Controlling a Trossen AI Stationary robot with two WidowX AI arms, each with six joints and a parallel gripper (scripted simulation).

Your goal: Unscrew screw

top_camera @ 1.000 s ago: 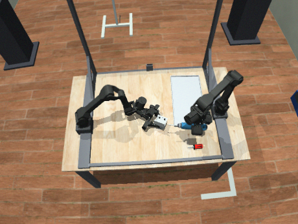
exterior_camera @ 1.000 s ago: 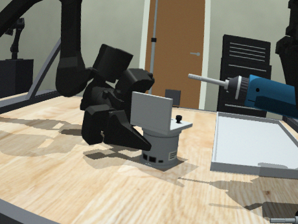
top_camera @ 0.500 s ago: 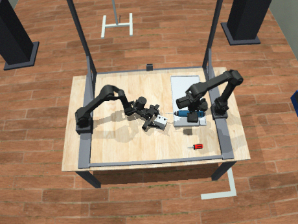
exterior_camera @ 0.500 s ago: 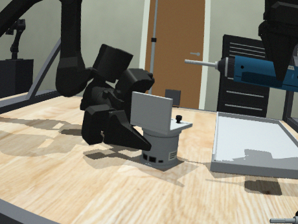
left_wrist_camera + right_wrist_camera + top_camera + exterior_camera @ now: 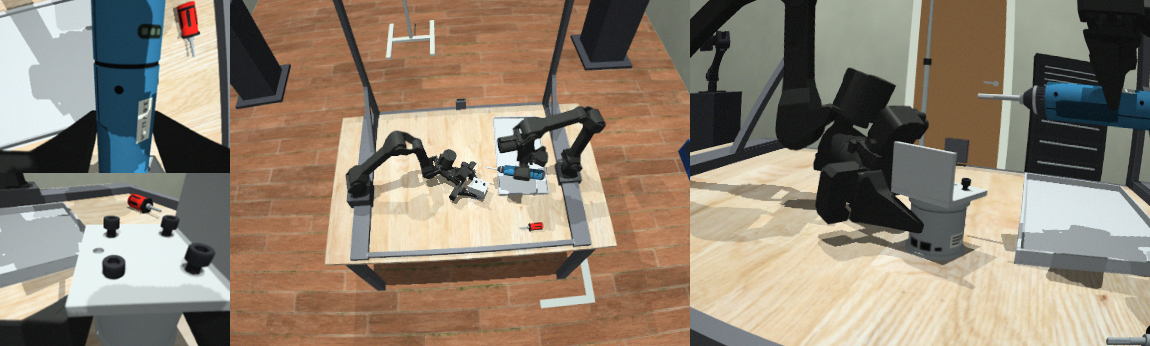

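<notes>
My right hand is 10 mm short of the grey joint module, 20 mm to the right of it and 10 mm above it. Round my right hand: l-shaped bracket 20 mm ahead, 20 mm to the left, 30 mm above; black screw 10 mm ahead, 50 mm to the left, 30 mm above; white tray 160 mm behind, 240 mm to the left, 30 mm below.
</notes>
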